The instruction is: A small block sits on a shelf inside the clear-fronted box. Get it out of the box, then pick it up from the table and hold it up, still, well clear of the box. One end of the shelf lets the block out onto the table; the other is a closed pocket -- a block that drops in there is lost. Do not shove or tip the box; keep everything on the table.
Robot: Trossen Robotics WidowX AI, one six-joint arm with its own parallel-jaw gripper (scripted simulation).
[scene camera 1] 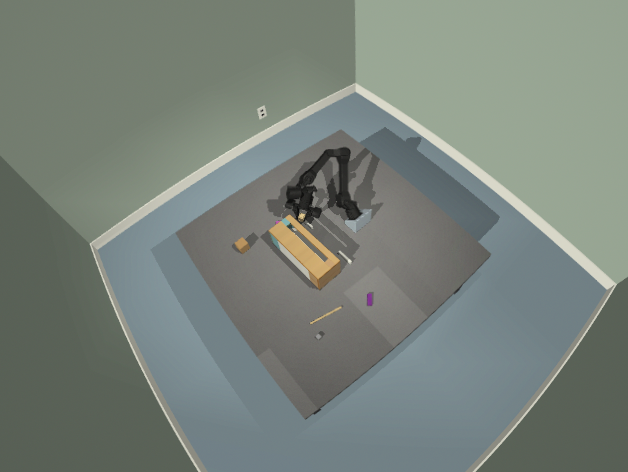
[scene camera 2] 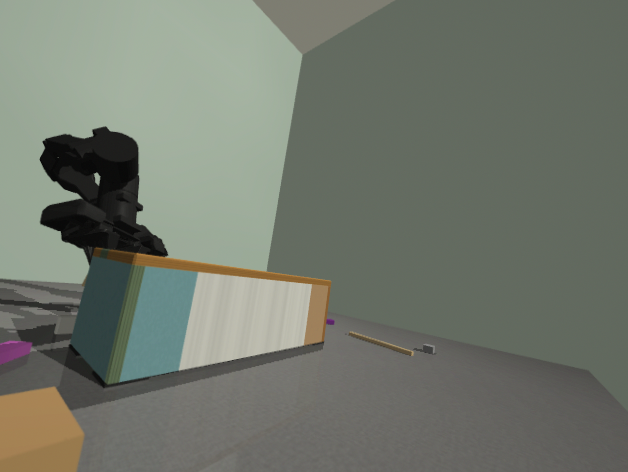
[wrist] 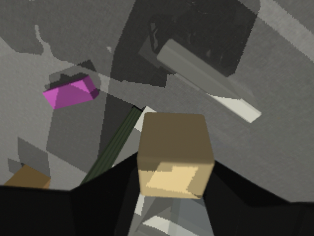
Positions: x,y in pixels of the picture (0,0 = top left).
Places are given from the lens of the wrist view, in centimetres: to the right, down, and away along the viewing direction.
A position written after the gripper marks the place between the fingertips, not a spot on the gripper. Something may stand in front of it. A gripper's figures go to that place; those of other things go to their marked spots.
gripper (wrist: 171,159): 1, 3, 11
tan block (wrist: 175,158): 1, 2, 7
